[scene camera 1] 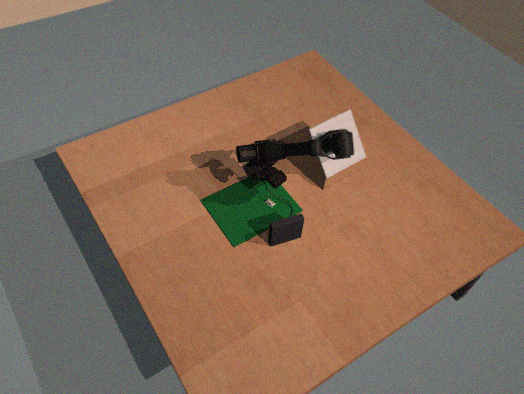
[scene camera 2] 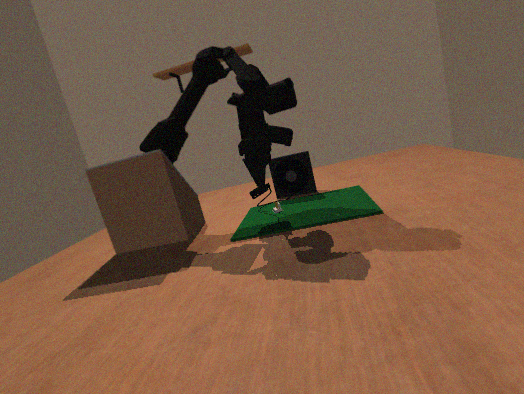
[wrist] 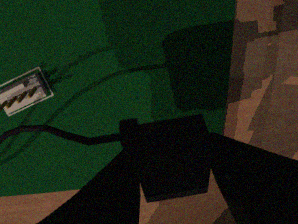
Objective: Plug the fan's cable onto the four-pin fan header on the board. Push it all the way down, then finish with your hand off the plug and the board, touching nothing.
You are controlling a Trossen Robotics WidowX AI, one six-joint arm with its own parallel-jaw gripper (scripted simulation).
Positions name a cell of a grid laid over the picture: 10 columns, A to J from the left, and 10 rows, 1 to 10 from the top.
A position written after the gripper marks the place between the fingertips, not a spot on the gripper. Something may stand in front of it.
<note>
In view: the gripper (scene camera 2: F5), a black plug (wrist: F8), a black fan (scene camera 2: F5) and a green board (scene camera 2: G6).
The gripper shows as well in the wrist view (wrist: F7). The black fan is seen too in scene camera 1 (scene camera 1: F6). The green board also shows in scene camera 1 (scene camera 1: E6) and in the wrist view (wrist: D4).
</note>
